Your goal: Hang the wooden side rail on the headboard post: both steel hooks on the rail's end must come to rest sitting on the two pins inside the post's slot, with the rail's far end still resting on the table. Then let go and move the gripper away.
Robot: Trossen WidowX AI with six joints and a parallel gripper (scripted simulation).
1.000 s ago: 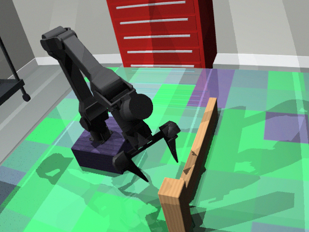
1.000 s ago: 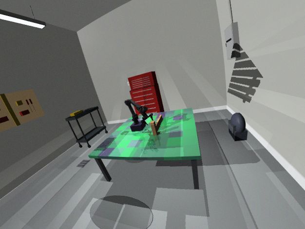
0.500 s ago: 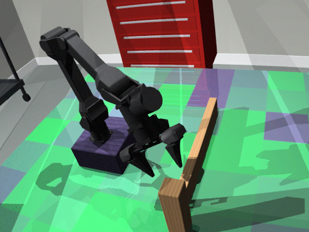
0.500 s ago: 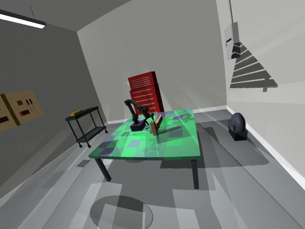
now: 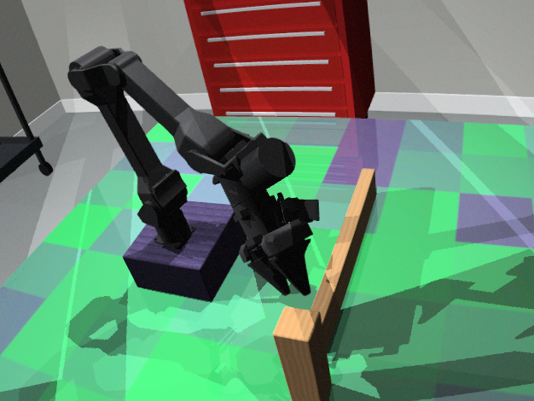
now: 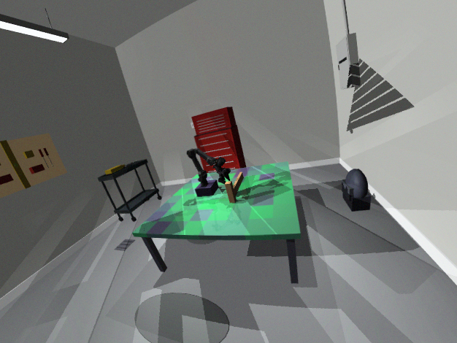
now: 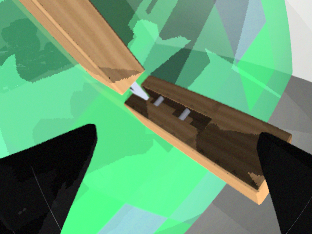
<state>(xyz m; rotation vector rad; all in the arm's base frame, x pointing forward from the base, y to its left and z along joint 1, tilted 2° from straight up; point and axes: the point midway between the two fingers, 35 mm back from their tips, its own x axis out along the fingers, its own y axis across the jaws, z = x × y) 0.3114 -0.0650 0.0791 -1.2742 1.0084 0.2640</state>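
Right now the wooden headboard post is 5 cm ahead of my gripper tip, 7 cm to the right of it and 5 cm below it.
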